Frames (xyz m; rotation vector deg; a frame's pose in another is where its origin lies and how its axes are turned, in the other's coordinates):
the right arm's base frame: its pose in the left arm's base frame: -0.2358 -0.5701 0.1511 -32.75 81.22 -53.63
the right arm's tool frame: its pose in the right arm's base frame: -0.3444 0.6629 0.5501 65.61 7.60 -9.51
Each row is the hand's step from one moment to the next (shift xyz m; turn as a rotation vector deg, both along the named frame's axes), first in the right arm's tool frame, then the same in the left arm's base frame.
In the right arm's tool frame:
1: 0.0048 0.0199 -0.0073 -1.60 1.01 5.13
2: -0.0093 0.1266 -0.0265 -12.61 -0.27 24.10
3: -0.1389 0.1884 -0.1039 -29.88 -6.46 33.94
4: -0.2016 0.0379 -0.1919 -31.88 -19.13 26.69
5: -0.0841 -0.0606 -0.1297 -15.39 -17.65 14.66
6: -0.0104 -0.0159 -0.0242 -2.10 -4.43 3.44
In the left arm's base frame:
1: 0.0156 -0.0018 -0.0150 2.49 -1.87 4.49
2: 0.1153 0.0084 -0.0588 8.50 -4.14 25.51
3: 0.1943 0.1505 -0.0719 9.83 4.56 44.38
4: 0.0536 0.2700 -0.0561 -2.94 11.90 44.09
5: -0.0594 0.1508 -0.0361 -8.90 5.67 25.53
6: -0.0169 0.0244 -0.0080 -2.80 0.16 5.29

